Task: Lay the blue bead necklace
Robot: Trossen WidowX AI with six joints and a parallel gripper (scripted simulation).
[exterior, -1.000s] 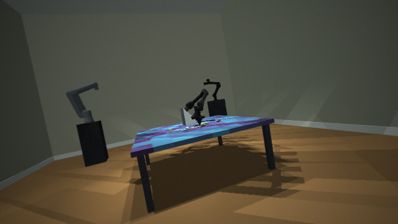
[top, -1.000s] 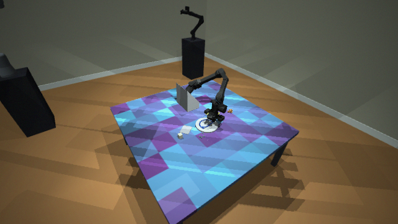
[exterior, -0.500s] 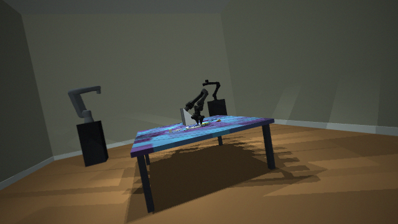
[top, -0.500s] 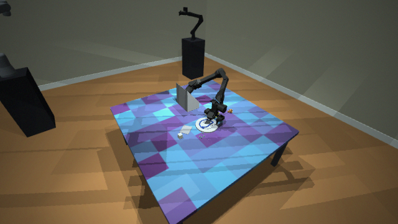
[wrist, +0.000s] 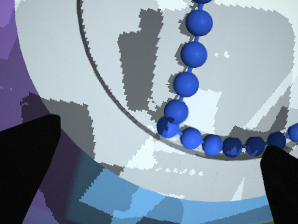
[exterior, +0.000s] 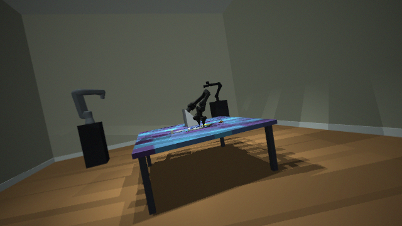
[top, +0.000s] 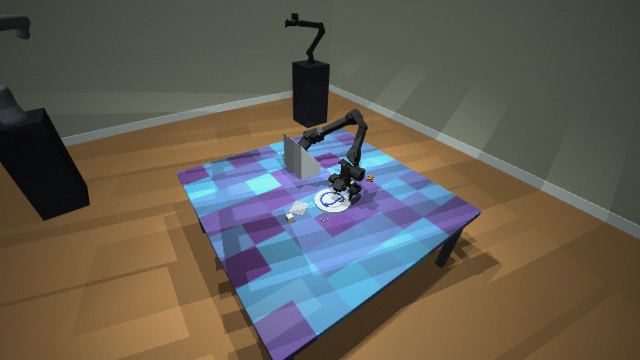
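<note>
My gripper tip is 2 cm past the round white bead board, 6 cm to the left of it and 1 cm above it. From my gripper tip the other things lie so: cream cube (3 cm behind, 34 cm to the right); then yellow patch (12 cm behind, 10 cm to the left, 2 cm below); then flat grey square (8 cm behind, 24 cm to the right, 2 cm below).
</note>
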